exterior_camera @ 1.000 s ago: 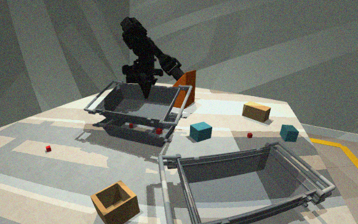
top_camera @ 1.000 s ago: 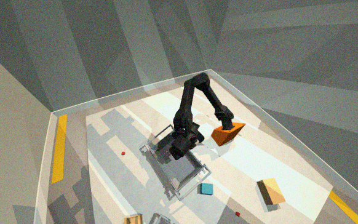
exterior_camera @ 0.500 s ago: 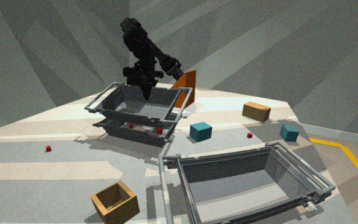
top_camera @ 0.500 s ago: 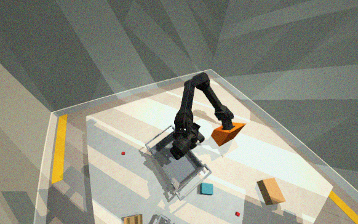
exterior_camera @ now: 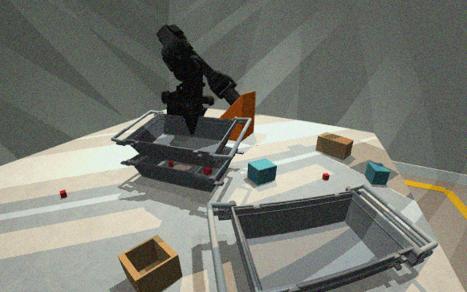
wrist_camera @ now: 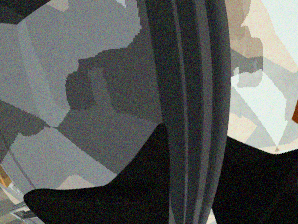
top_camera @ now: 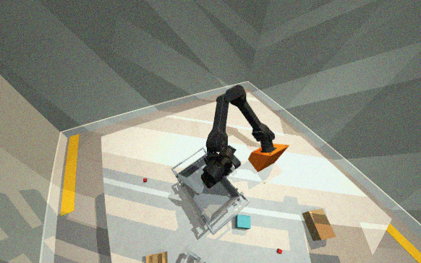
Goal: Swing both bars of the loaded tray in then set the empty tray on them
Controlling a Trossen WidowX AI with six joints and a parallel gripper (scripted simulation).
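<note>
Right now the tray is 8 cm ahead of my gripper tip and 2 cm above it.
</note>
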